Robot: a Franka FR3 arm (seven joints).
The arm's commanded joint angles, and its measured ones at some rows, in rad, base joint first. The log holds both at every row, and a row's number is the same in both.
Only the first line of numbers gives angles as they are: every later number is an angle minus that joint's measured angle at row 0.
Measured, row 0:
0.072 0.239 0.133 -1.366 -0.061 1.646 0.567
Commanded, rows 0 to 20:
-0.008 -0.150 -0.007 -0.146 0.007 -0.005 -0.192
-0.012 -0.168 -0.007 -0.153 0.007 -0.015 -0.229
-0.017 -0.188 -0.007 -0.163 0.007 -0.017 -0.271
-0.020 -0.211 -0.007 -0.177 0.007 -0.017 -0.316
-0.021 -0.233 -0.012 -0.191 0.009 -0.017 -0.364
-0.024 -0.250 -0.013 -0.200 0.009 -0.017 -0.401
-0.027 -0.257 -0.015 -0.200 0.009 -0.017 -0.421
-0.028 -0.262 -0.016 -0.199 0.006 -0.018 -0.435
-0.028 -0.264 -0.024 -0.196 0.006 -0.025 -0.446
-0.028 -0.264 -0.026 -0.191 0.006 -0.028 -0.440
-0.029 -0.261 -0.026 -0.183 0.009 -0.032 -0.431
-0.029 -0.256 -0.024 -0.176 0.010 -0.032 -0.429
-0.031 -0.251 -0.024 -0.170 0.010 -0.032 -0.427
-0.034 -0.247 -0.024 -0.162 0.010 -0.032 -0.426
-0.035 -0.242 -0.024 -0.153 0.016 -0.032 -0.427
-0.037 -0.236 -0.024 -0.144 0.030 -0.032 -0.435
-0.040 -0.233 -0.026 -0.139 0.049 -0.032 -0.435
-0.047 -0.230 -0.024 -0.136 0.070 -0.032 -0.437
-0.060 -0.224 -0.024 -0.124 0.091 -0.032 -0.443
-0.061 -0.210 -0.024 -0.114 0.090 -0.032 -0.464
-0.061 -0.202 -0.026 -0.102 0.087 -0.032 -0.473
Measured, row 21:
-0.035 -0.239 -0.034 -0.148 0.061 -0.032 -0.418
